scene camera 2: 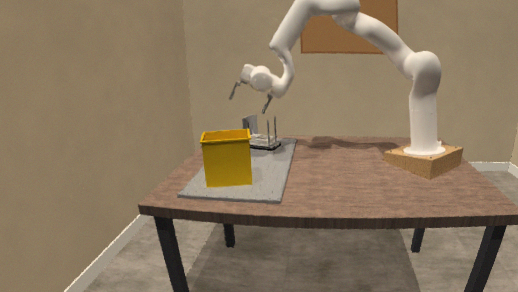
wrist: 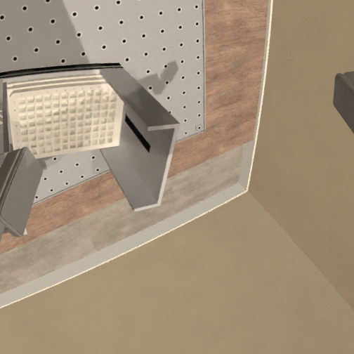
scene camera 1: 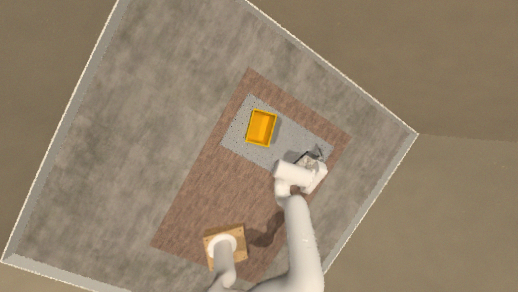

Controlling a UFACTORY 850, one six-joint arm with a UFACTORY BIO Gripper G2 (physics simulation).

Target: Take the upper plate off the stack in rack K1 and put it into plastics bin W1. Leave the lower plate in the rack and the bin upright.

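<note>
Rack K1 (scene camera 2: pixel 249 123) (wrist: pixel 137 175) has a tall grey channel-shaped end and thin posts, and stands on the perforated board. The pale upper plate (wrist: pixel 67 117) lies in it, wells facing up. Stacked rims show along one edge in the wrist view, but the lower plate is hard to make out separately. Plastics bin W1 (scene camera 1: pixel 261 128) (scene camera 2: pixel 227 162) is yellow, upright and open at the top, and looks empty. My gripper (scene camera 2: pixel 247 105) (wrist: pixel 182 145) is open and empty, with its fingers wide apart above the rack. The arm partly hides the rack in the first scene view.
The grey perforated board (scene camera 1: pixel 235 135) (scene camera 2: pixel 270 172) (wrist: pixel 160 30) lies on the brown wooden table (scene camera 1: pixel 200 200) (scene camera 2: pixel 350 185). The bin stands apart from the rack on this board. The arm's wooden base block (scene camera 1: pixel 240 250) (scene camera 2: pixel 407 161) stands at the table's other end.
</note>
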